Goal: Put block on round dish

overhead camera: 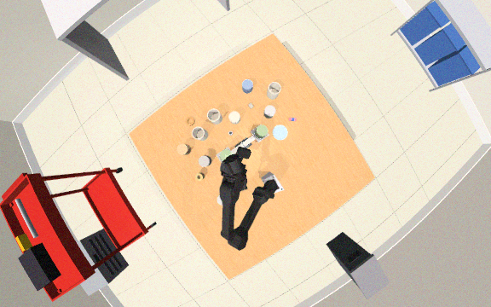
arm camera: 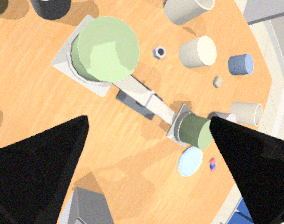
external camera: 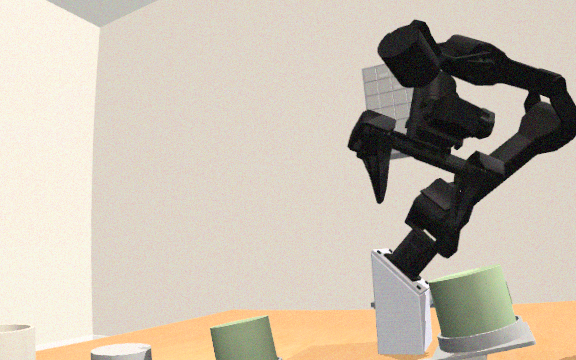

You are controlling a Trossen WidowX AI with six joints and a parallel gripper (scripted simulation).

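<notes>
Right now the green cup is 22 cm to the right of my gripper tip, 14 cm below it and 6 cm ahead of it. From my gripper tip the other things lie so: grey block: 20 cm to the right, 16 cm below, 6 cm ahead; then pale blue round dish: 31 cm to the right, 20 cm below, 1 cm behind; then balance: 16 cm below, 6 cm to the right, 5 cm ahead.
</notes>
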